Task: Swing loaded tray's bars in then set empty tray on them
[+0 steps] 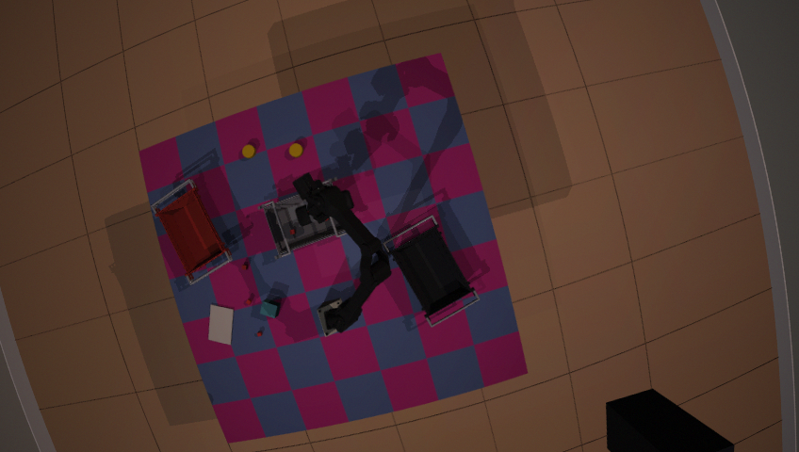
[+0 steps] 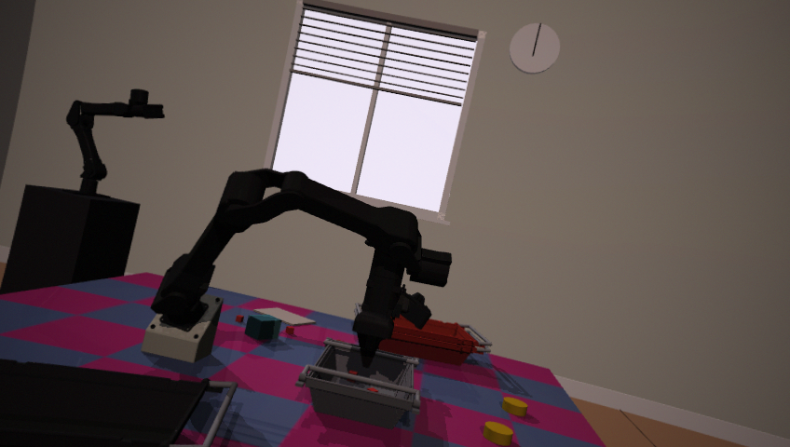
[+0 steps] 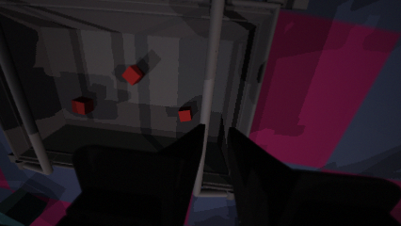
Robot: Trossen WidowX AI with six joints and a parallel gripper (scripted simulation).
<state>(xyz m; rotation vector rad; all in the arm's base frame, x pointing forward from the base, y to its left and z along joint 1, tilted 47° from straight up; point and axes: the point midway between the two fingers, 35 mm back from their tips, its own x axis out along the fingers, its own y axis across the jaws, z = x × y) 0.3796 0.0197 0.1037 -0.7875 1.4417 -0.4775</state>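
Now: gripper tip 31 cm to the left of the dark tray, 28 cm past it and 4 cm above it. The rest, counted from my gripper tip: teal cube: 33 cm behind, 31 cm to the left, 7 cm below; white plate: 54 cm to the left, 37 cm behind, 9 cm below.
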